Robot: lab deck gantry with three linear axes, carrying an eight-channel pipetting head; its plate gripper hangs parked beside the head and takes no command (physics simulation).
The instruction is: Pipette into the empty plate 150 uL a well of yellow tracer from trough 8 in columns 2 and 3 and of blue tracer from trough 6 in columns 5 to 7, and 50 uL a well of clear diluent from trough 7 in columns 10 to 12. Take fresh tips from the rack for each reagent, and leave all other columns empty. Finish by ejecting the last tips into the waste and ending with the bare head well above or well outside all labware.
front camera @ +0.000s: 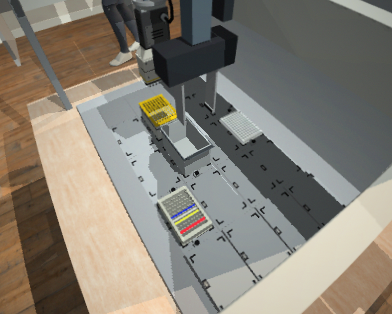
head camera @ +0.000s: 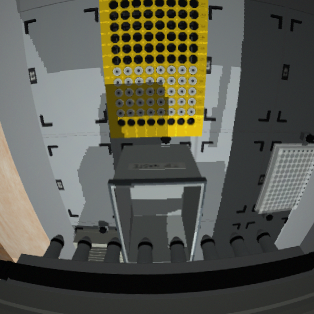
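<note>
The pipetting head (front camera: 151,31) is at the back left in the front view; its row of bare nozzles (head camera: 145,246) shows in the head view, near the waste bin. The parked plate gripper (front camera: 197,118) hangs open and empty, its thin fingers apart. The yellow tip rack (front camera: 167,119) (head camera: 157,131) has several rows of dark holes and a block of pale tips. The grey open waste bin (front camera: 192,164) (head camera: 157,162) stands beside it. The white plate (front camera: 241,126) (head camera: 287,175) shows no colour in its wells. The trough rack (front camera: 198,233) holds a blue strip (front camera: 183,211) and a yellow strip (front camera: 186,217).
A red strip (front camera: 193,226) also lies in the trough rack, nearer the front. The deck has black corner marks. A pale wooden ledge (front camera: 90,200) runs along the left side and a dark wall stands at the right. A person's legs (front camera: 117,30) show behind the deck.
</note>
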